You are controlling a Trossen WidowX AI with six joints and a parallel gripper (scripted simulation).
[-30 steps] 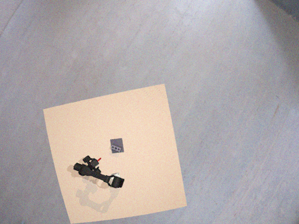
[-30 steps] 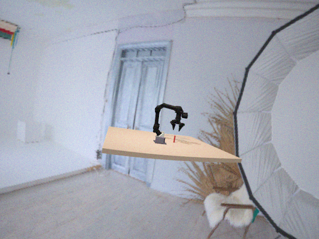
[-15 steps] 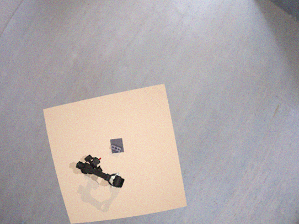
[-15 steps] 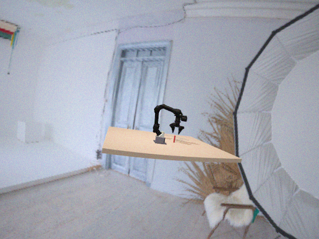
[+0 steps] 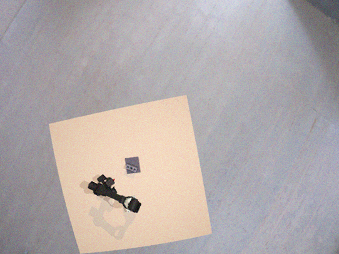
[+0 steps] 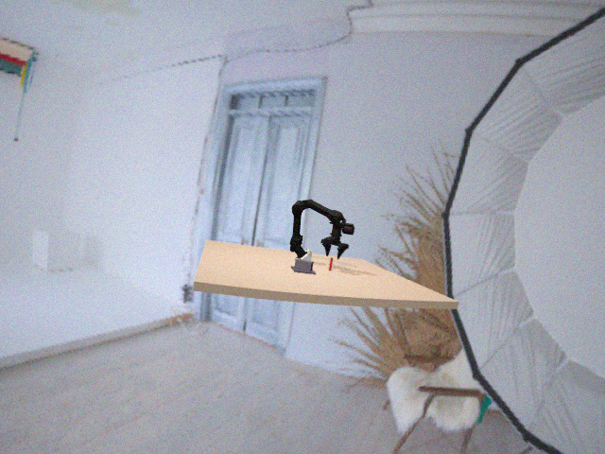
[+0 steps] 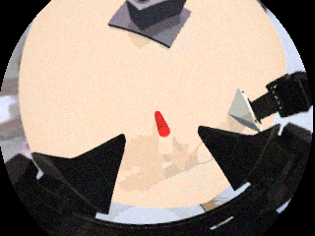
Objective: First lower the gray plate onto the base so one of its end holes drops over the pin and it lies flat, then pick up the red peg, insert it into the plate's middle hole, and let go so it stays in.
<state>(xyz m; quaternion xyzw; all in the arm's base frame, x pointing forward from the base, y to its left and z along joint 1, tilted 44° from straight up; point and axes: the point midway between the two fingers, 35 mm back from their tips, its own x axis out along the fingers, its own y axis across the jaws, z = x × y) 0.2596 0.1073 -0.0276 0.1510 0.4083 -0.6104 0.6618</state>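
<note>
The red peg is 40 mm below my gripper tip. The rest, counted from my gripper tip: base (190 mm to the right, 80 mm ahead, 70 mm below); then gray plate (200 mm to the right, 60 mm ahead, 30 mm below).
</note>
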